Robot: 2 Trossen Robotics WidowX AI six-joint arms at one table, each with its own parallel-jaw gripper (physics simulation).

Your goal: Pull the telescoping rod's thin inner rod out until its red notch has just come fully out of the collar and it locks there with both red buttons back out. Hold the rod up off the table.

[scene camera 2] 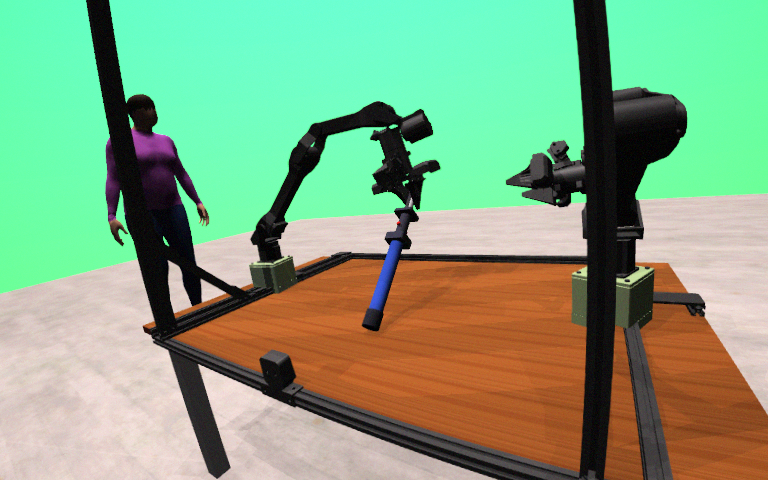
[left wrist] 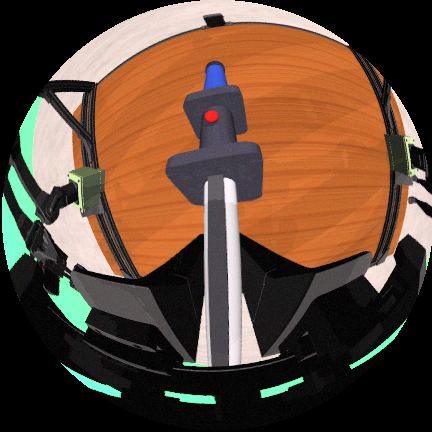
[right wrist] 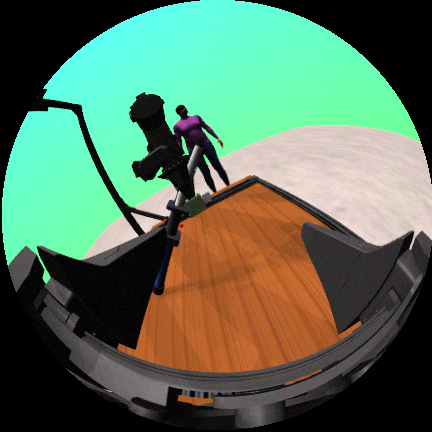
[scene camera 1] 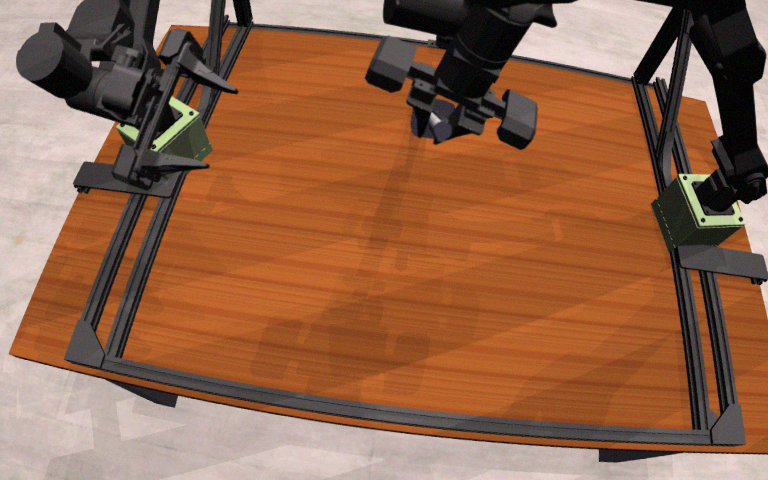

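The telescoping rod hangs tilted, its blue tube (scene camera 2: 386, 276) (left wrist: 215, 77) (right wrist: 162, 272) down and its dark collar (scene camera 2: 402, 225) (left wrist: 218, 131) (right wrist: 174, 222) above. My left gripper (scene camera 1: 438, 133) (scene camera 2: 414, 202) (left wrist: 219, 239) is shut on the pale inner rod (scene camera 1: 440, 127) (left wrist: 232, 220) (right wrist: 195, 159), a little above the collar. Red buttons stand out on both sides of the collar in the right wrist view. No red notch shows on the visible inner rod. The gap under the end cap (scene camera 2: 371, 319) is hard to judge. My right gripper (scene camera 1: 222, 128) (scene camera 2: 514, 187) (right wrist: 236, 232) is open and empty, well apart from the rod.
The wooden table (scene camera 1: 317, 243) (scene camera 2: 487, 350) is edged by dark rails (scene camera 1: 396, 411) (scene camera 2: 424, 434). A dark upright post (scene camera 2: 595, 226) stands in front of the right arm in scene camera 2. A small black box (scene camera 2: 276, 369) sits on the near rail. A person (scene camera 2: 157, 164) stands beyond the table.
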